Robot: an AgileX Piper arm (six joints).
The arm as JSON. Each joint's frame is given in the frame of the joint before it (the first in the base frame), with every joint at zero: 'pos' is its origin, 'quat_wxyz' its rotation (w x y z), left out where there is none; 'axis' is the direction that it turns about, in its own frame. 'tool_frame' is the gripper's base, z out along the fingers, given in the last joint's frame.
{
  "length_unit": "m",
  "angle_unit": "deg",
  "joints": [
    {
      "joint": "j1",
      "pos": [
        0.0,
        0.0,
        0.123
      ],
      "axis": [
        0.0,
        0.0,
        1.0
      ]
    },
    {
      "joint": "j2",
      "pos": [
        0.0,
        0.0,
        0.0
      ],
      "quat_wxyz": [
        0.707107,
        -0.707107,
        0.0,
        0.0
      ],
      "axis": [
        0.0,
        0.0,
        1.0
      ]
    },
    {
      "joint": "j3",
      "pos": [
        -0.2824,
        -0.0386,
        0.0
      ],
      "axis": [
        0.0,
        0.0,
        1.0
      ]
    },
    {
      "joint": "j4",
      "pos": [
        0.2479,
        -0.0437,
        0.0
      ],
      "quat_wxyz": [
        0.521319,
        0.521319,
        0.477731,
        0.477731
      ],
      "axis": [
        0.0,
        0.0,
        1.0
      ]
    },
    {
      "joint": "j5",
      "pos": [
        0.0,
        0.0,
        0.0
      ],
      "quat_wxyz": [
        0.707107,
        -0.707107,
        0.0,
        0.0
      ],
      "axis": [
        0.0,
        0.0,
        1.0
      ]
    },
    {
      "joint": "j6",
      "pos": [
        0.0,
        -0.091,
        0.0
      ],
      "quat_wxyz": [
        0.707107,
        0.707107,
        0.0,
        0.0
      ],
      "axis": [
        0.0,
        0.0,
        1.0
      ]
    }
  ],
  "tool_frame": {
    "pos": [
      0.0,
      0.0,
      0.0
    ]
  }
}
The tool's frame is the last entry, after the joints.
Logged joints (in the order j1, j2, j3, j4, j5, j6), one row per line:
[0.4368 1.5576 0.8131 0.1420 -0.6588 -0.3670]
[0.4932 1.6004 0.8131 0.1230 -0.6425 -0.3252]
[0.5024 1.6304 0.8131 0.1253 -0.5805 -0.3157]
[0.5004 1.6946 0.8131 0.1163 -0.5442 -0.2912]
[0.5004 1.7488 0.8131 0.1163 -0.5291 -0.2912]
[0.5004 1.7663 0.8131 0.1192 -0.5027 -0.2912]
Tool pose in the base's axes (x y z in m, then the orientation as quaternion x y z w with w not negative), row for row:
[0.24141 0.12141 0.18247 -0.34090 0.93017 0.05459 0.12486]
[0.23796 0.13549 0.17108 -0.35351 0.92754 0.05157 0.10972]
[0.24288 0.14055 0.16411 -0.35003 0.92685 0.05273 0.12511]
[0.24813 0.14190 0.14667 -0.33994 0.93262 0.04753 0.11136]
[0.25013 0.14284 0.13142 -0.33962 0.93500 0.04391 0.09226]
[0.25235 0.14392 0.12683 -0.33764 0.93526 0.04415 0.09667]
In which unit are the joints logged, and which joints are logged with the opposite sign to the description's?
The joints are logged in radians. Opposite sign: j3, j5.
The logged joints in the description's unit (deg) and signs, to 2 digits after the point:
[25.03 89.24 -46.59 8.14 37.75 -21.03]
[28.26 91.70 -46.59 7.05 36.81 -18.63]
[28.79 93.42 -46.59 7.18 33.26 -18.09]
[28.67 97.09 -46.59 6.66 31.18 -16.68]
[28.67 100.20 -46.59 6.66 30.32 -16.68]
[28.67 101.20 -46.59 6.83 28.80 -16.68]

